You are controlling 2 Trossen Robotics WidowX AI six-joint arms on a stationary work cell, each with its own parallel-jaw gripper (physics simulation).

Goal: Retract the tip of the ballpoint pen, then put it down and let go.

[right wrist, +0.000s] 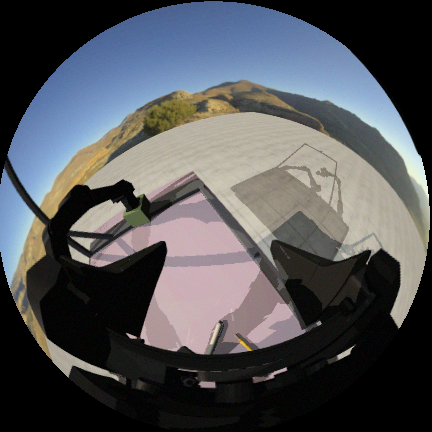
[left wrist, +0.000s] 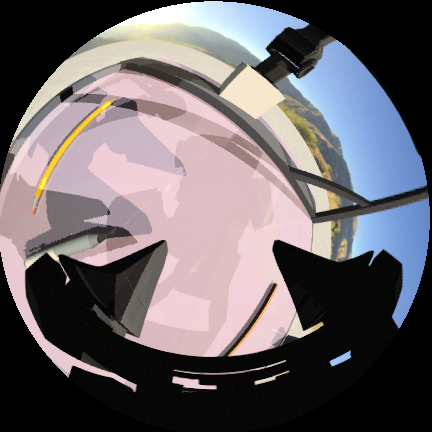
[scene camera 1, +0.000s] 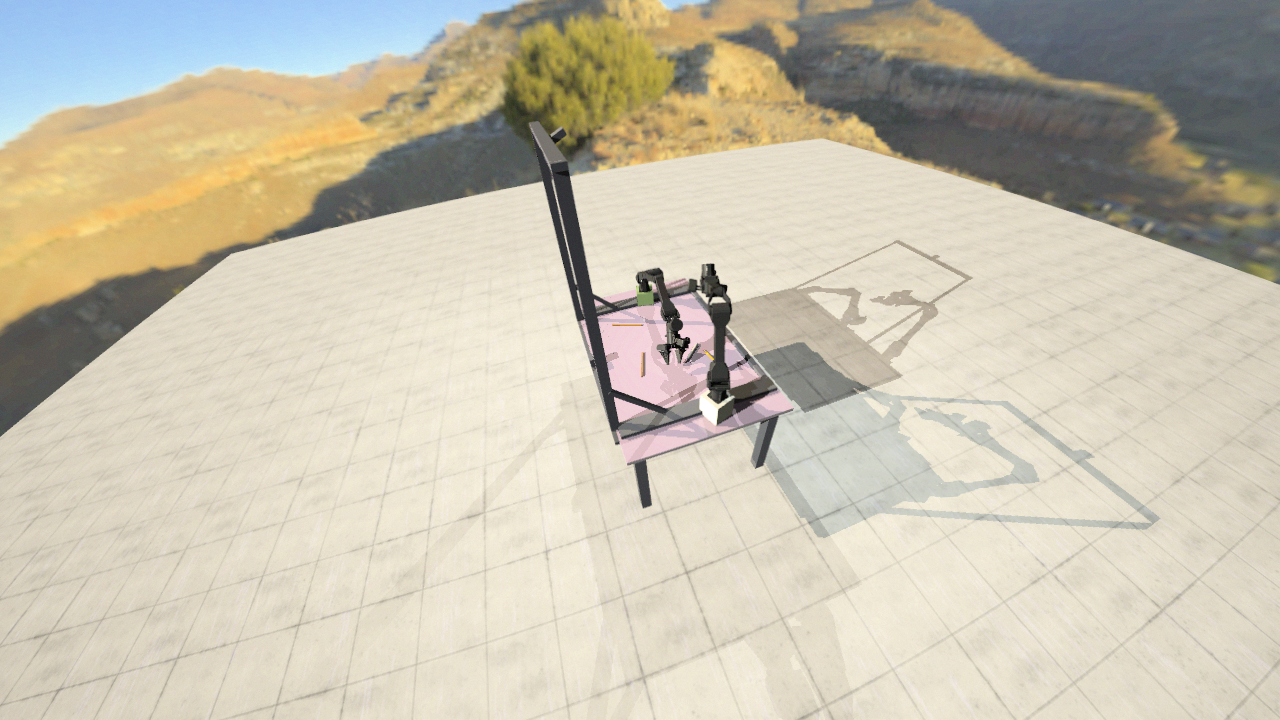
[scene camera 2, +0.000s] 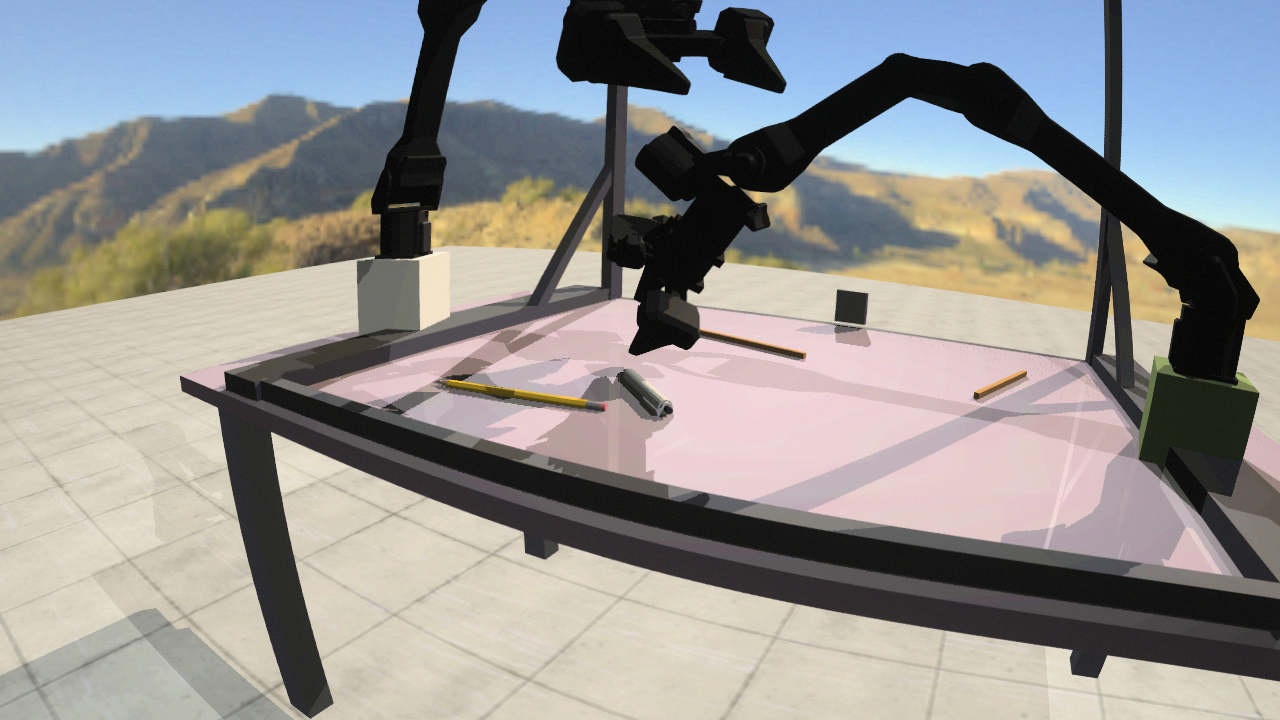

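Pixels of known places: left gripper, fingertip midpoint: (left wrist: 221, 246) (scene camera 1: 673, 364) (scene camera 2: 634, 325); right gripper, fingertip midpoint: (right wrist: 219, 246) (scene camera 2: 739, 88); left arm's base, link origin: (right wrist: 132, 204) (scene camera 1: 644, 289) (scene camera 2: 1202, 372); right arm's base, link origin: (left wrist: 263, 76) (scene camera 1: 717, 396) (scene camera 2: 403, 256).
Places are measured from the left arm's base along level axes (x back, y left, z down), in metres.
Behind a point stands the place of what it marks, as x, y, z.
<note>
The thick silver-white ballpoint pen (scene camera 1: 692, 351) {-0.533, 0.211, 0.071} (scene camera 2: 644, 393) {-0.512, 0.226, 0.077} (left wrist: 80, 245) {-0.560, 0.187, 0.072} (right wrist: 215, 337) {-0.512, 0.223, 0.072} lies on the pink table top. Its ends look dark; the tip's state cannot be made out. My left gripper (scene camera 1: 675, 354) {-0.638, 0.102, 0.048} (left wrist: 221, 246) {-0.638, 0.102, 0.048} is open and empty, pointing down low above the table beside the pen. In the left wrist view the pen lies at the left, outside the fingers and partly behind the left-hand one. My right gripper (scene camera 2: 735, 87) {-0.367, 0.301, -0.190} (right wrist: 219, 246) {-0.367, 0.301, -0.190} is open and empty, high above the table.
A yellow pencil (scene camera 1: 708, 355) {-0.565, 0.288, 0.080} (scene camera 2: 523, 394) {-0.591, 0.306, 0.079} (left wrist: 70, 145) {-0.599, 0.302, 0.083} (right wrist: 243, 342) {-0.551, 0.288, 0.078} lies near the pen. One orange stick (scene camera 1: 642, 364) {-0.587, -0.052, 0.077} (scene camera 2: 756, 344) {-0.566, -0.049, 0.080} (left wrist: 254, 319) {-0.593, -0.051, 0.080} lies behind the left gripper in scene camera 2, another (scene camera 1: 627, 324) {-0.239, -0.119, 0.077} (scene camera 2: 999, 384) {-0.238, -0.102, 0.078} nearer the green block (scene camera 2: 1197, 411) {-0.004, 0.050, 0.028}. Dark rails edge the table.
</note>
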